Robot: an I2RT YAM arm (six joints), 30 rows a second.
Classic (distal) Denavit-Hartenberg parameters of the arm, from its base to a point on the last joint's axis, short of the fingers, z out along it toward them. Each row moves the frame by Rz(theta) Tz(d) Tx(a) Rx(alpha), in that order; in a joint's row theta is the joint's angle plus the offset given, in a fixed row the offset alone. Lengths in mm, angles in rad.
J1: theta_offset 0, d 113.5, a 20, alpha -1.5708
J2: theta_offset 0, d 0, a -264, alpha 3.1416
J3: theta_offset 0.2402, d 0, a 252.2, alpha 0
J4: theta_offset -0.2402, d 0, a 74, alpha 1.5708
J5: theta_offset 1.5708, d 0, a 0, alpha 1.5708
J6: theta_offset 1.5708, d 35.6, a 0, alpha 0
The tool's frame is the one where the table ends.
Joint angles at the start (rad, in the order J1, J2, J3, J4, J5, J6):
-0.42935, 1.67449, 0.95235, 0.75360, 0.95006, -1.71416
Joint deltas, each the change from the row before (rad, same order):
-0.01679, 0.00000, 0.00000, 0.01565, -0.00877, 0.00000
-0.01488, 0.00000, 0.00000, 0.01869, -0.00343, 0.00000
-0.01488, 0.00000, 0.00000, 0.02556, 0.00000, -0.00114
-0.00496, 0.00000, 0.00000, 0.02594, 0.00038, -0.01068
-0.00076, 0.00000, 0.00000, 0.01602, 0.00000, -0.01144
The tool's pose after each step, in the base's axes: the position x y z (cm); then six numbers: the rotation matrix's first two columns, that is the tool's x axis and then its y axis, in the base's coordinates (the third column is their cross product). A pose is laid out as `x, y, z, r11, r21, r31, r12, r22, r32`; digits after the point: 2 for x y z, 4 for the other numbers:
31.74, -18.37, 26.37, -0.9784, -0.1779, 0.1050, -0.0983, -0.0462, -0.9941
31.47, -18.84, 26.54, -0.9820, -0.1659, 0.0901, -0.0823, -0.0535, -0.9952
31.17, -19.29, 26.79, -0.9861, -0.1503, 0.0706, -0.0615, -0.0641, -0.9960
31.05, -19.44, 27.03, -0.9878, -0.1435, 0.0602, -0.0495, -0.0772, -0.9958
31.02, -19.45, 27.18, -0.9882, -0.1413, 0.0587, -0.0467, -0.0862, -0.9952

